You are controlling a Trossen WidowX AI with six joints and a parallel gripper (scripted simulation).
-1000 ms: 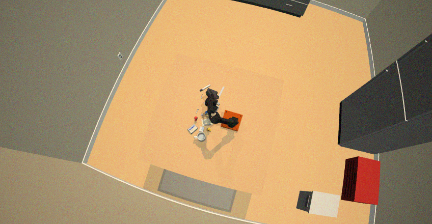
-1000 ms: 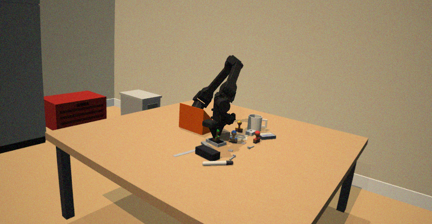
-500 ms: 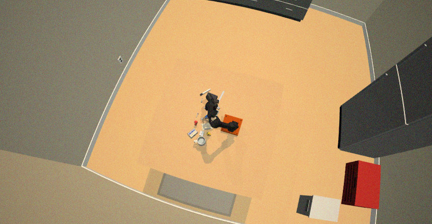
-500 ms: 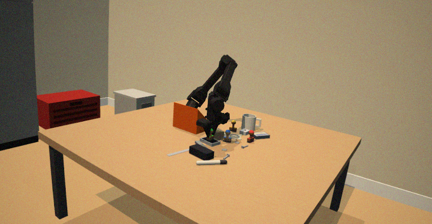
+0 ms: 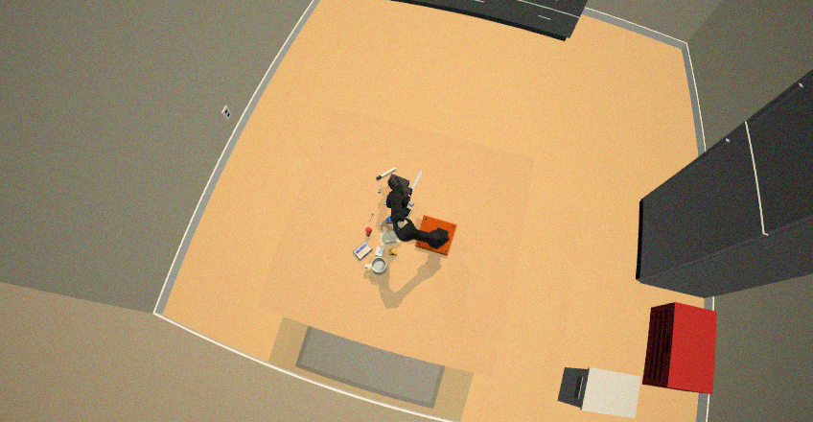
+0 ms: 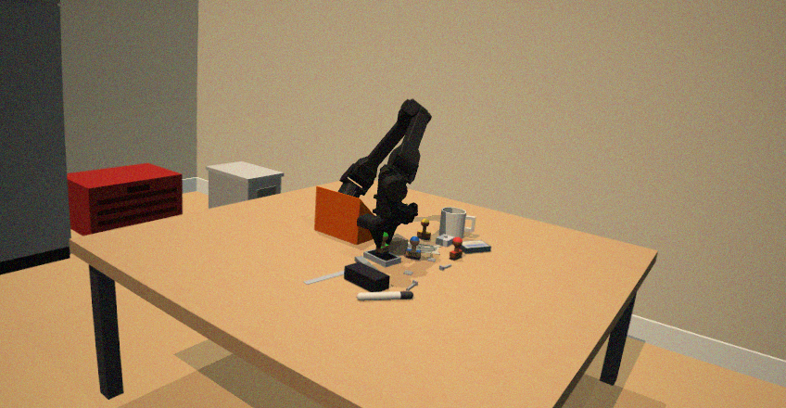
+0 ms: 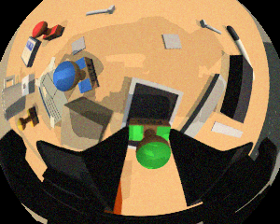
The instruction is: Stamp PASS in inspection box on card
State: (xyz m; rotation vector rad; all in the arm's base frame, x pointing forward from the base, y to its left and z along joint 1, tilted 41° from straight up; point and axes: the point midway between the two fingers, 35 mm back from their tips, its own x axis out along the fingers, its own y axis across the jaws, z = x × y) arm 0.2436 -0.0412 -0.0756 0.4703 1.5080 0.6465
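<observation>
The ink pad lies 40 mm below my gripper tip. Also, from my gripper tip: blue-knobbed stamp: 50 mm ahead, 80 mm to the left, 20 mm below; green-knobbed stamp: right at my gripper tip; tan block: 20 mm behind, 80 mm to the left, 20 mm below.
</observation>
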